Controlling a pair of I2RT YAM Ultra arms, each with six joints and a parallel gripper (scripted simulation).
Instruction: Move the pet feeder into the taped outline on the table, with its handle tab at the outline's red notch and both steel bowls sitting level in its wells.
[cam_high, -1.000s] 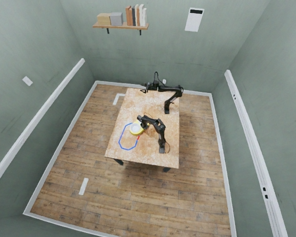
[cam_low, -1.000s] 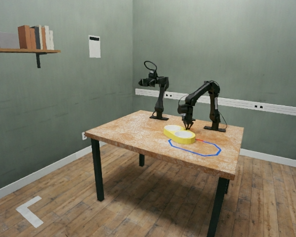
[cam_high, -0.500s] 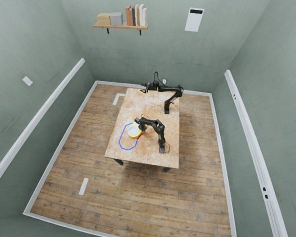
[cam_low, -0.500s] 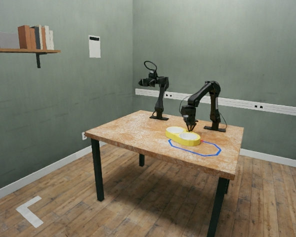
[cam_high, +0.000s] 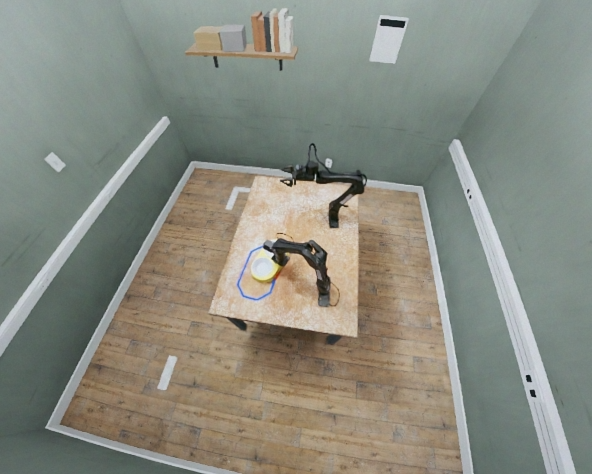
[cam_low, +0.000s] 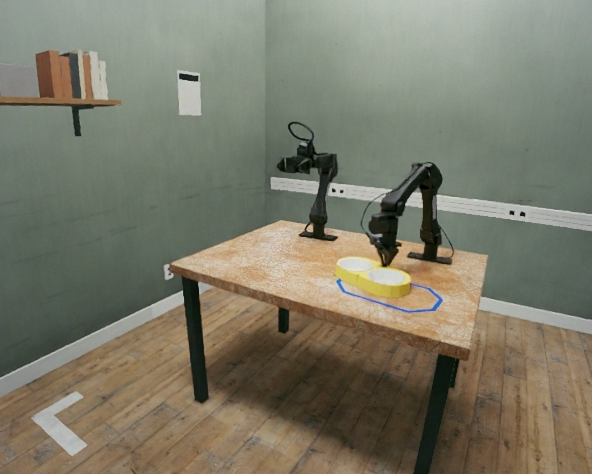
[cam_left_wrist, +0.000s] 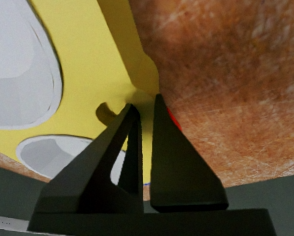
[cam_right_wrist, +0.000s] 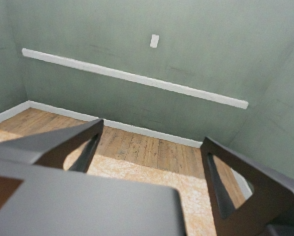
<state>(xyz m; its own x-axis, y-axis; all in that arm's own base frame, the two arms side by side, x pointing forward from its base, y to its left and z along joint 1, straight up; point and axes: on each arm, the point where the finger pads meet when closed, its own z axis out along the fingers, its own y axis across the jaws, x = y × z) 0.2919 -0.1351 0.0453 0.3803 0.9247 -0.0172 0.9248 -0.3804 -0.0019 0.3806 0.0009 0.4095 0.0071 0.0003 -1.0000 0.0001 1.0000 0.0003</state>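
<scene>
My left hand is 8 cm short of the pet feeder, 3 cm to the left of it and 2 cm above it. Round my left hand: steel bowl 12 cm ahead, 4 cm to the left, 1 cm below; then taped outline 13 cm ahead, 6 cm to the left, 4 cm below.
</scene>
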